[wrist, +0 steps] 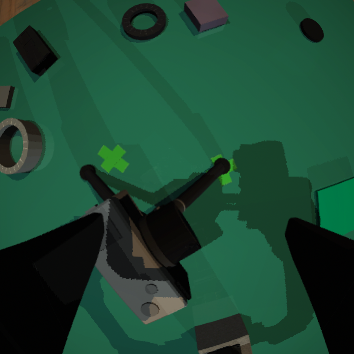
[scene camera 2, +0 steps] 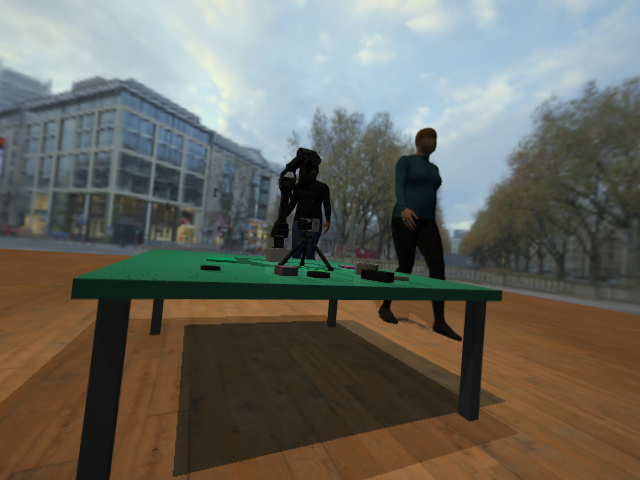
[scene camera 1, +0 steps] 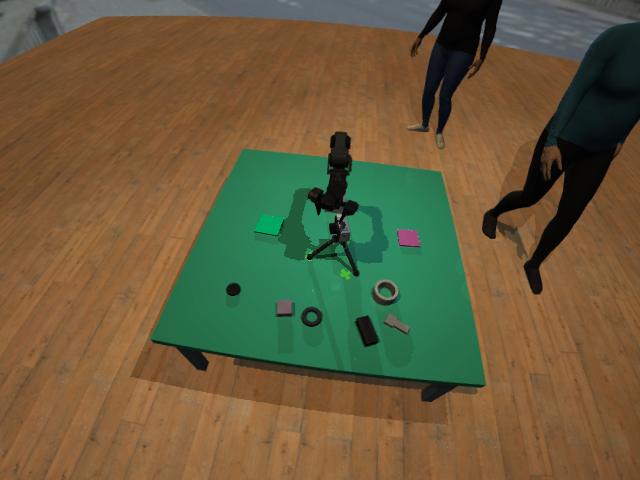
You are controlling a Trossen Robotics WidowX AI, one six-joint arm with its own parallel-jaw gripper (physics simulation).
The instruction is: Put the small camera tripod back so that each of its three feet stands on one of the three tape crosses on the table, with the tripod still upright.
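Places are measured from the arm's base along level axes (x ahead, y left, z up), in centimetres.
Pixels of known places: gripper, fingertip midpoint: point(wrist: 199, 226) point(scene camera 2: 301, 206) point(scene camera 1: 329, 219); arm's base, link origin: point(scene camera 2: 278, 248).
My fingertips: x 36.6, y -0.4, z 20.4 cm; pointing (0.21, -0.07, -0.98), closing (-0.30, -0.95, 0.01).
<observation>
For each thing: its top centre in the pictures, then the offset to it from my fingertips. "*": a spot on its surface instead. Level surfaces: height alone.
- foot, surface spot: point(wrist: 222, 165) point(scene camera 1: 310, 255) * dx -0.3, dy -6.9, dz -25.6 cm
- green tape cross, top centre: point(wrist: 221, 169) dx -1.1, dy -7.0, dz -27.8 cm
- second cross, top centre: point(wrist: 112, 158) point(scene camera 1: 345, 274) dx +5.5, dy +10.1, dz -27.8 cm
- green table, surface height: dz -27.8 cm
- green square, surface spot: point(scene camera 1: 269, 225) * dx -15.5, dy -30.4, dz -26.9 cm
- magenta square, surface spot: point(scene camera 1: 408, 238) * dx -20.9, dy +39.3, dz -26.9 cm
- grey ring, top centre: point(wrist: 7, 145) point(scene camera 1: 386, 289) point(scene camera 2: 366, 263) dx +13.2, dy +28.0, dz -23.0 cm
- black ring, top centre: point(wrist: 143, 18) point(scene camera 2: 318, 272) point(scene camera 1: 311, 315) dx +28.9, dy -1.1, dz -26.3 cm
- mauve block, top centre: point(wrist: 206, 8) point(scene camera 2: 286, 266) point(scene camera 1: 284, 306) dx +27.7, dy -12.5, dz -25.0 cm
- black block, top centre: point(wrist: 29, 45) point(scene camera 2: 377, 270) point(scene camera 1: 367, 329) dx +31.6, dy +21.3, dz -24.3 cm
- black disc, top centre: point(wrist: 312, 28) point(scene camera 2: 210, 266) point(scene camera 1: 233, 288) dx +22.8, dy -36.1, dz -26.8 cm
- grey T-shaped piece, top centre: point(scene camera 1: 397, 323) dx +26.3, dy +33.6, dz -26.3 cm
The black tripod point(scene camera 1: 351, 256) point(scene camera 2: 319, 254) point(wrist: 200, 188) stands upright with a grey camera point(scene camera 1: 344, 234) point(scene camera 2: 314, 225) point(wrist: 161, 309) on top. One foot point(scene camera 1: 309, 256) point(wrist: 222, 165) is on a green tape cross point(wrist: 226, 178). Another foot point(scene camera 1: 356, 272) point(wrist: 88, 172) stands on bare table beside a second cross point(scene camera 1: 344, 274) point(wrist: 113, 159). A small part of the third cross point(scene camera 1: 348, 242) shows behind the camera; the third foot is hidden. My gripper point(scene camera 1: 330, 214) point(wrist: 199, 226) is open and empty, above the camera, which lies nearer the left finger in the wrist view.
On the green table point(scene camera 1: 206, 320) are a green square point(scene camera 1: 269, 225), a magenta square point(scene camera 1: 408, 238), a grey ring point(scene camera 1: 375, 295), a black ring point(scene camera 1: 303, 316), a mauve block point(scene camera 1: 284, 307), a black block point(scene camera 1: 367, 330), a black disc point(scene camera 1: 233, 289) and a grey T-shaped piece point(scene camera 1: 397, 323). Two people stand beyond.
</observation>
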